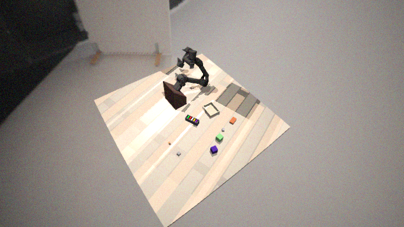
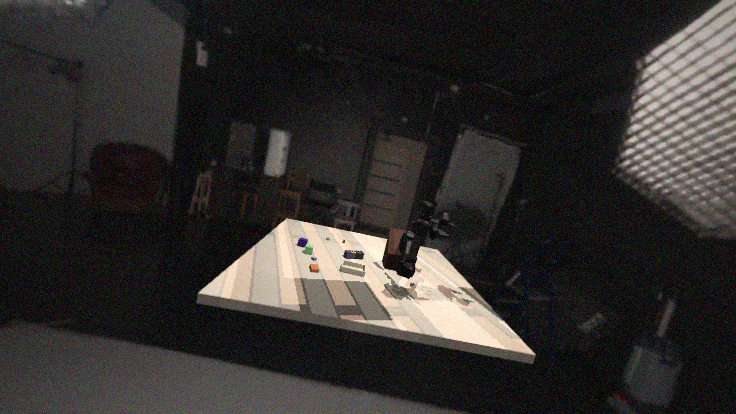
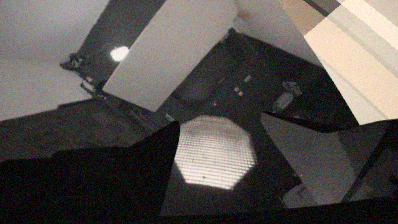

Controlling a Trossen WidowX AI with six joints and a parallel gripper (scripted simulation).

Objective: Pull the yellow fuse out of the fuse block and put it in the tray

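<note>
Right now my gripper tip is 490 mm short of the yellow fuse, 220 mm to the left of it and 300 mm above it. Round my gripper tip: green fuse (440 mm ahead, 240 mm to the right, 300 mm below); then white tray (480 mm ahead, 20 mm to the right, 320 mm below); then red fuse (450 mm ahead, 230 mm to the right, 300 mm below).
</note>
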